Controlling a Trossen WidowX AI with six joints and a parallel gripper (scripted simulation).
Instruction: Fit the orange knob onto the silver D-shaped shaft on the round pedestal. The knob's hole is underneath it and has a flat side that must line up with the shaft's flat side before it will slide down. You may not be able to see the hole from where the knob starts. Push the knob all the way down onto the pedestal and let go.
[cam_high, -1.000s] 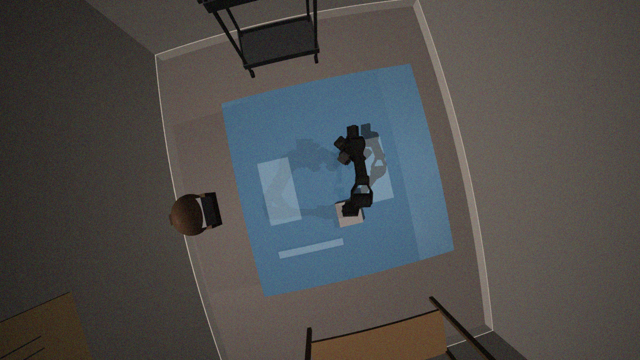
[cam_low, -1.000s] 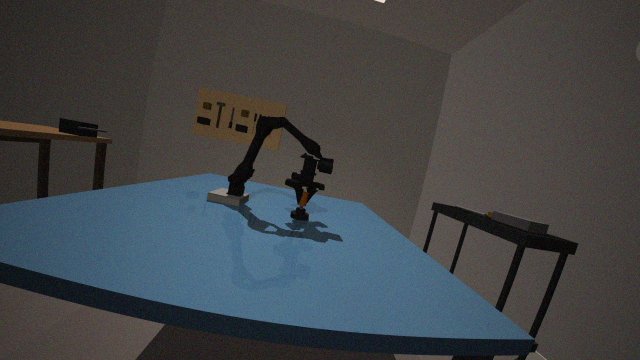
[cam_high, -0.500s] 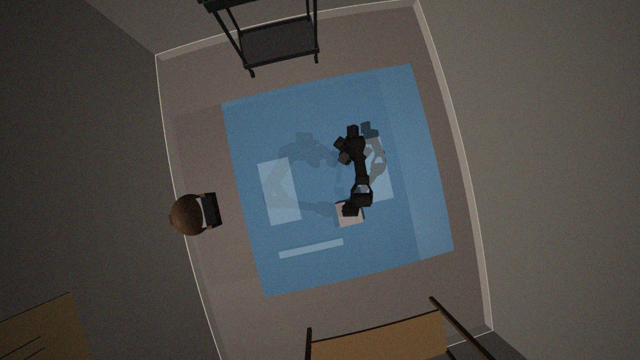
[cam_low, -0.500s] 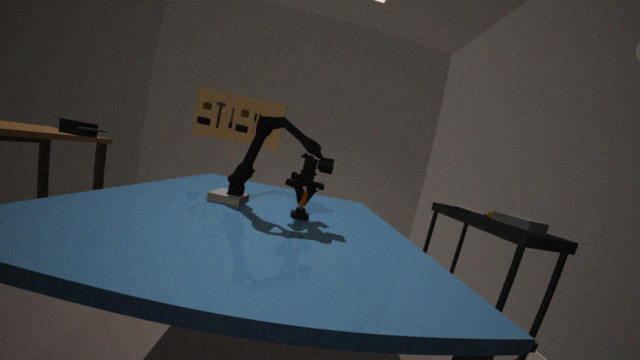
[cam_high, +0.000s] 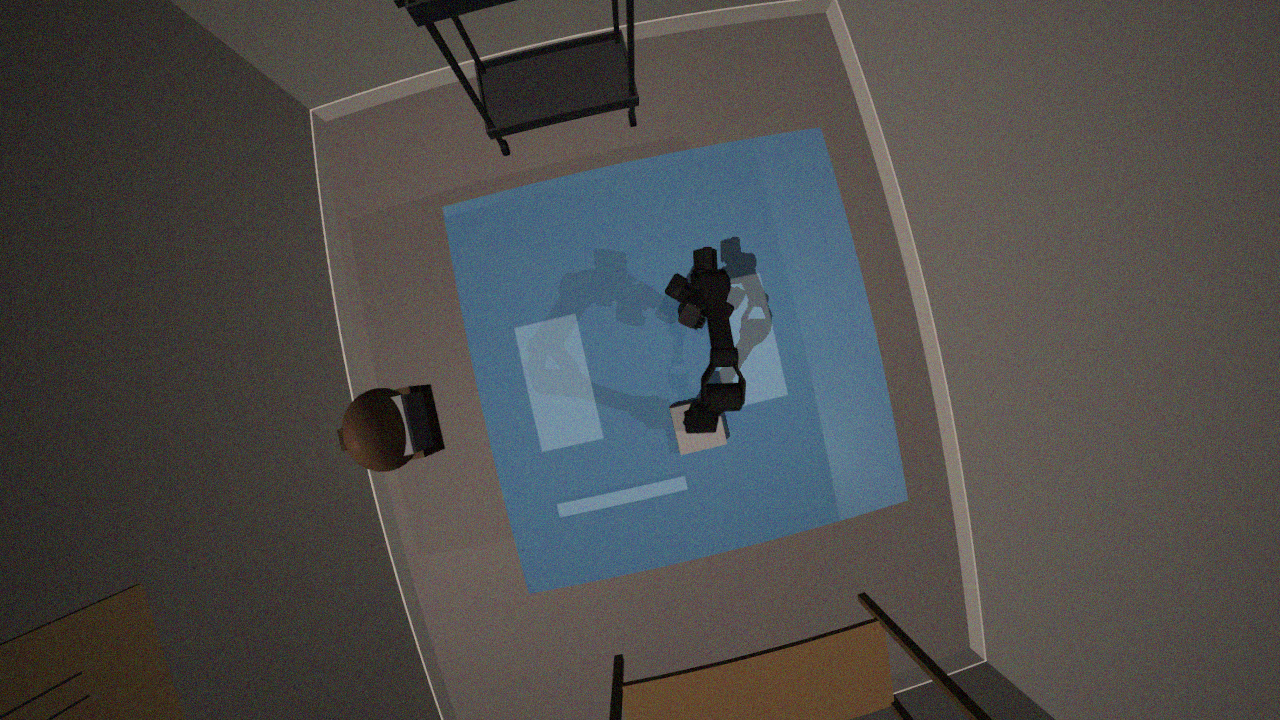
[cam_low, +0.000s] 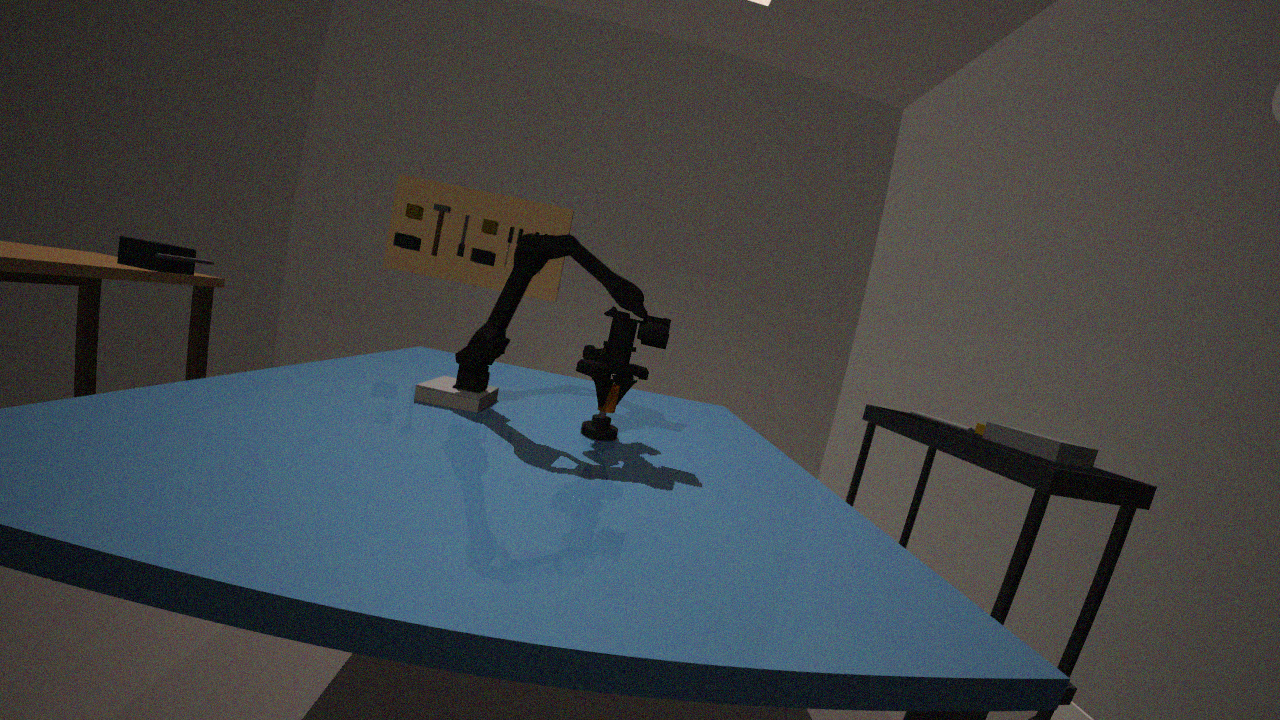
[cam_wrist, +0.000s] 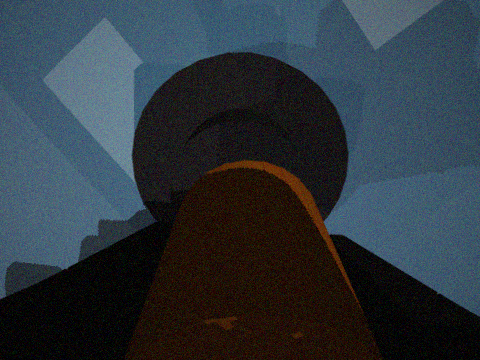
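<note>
My gripper tip is 30 mm below the orange knob. Round my gripper tip: round dark pedestal 40 mm below, 10 mm behind.
</note>
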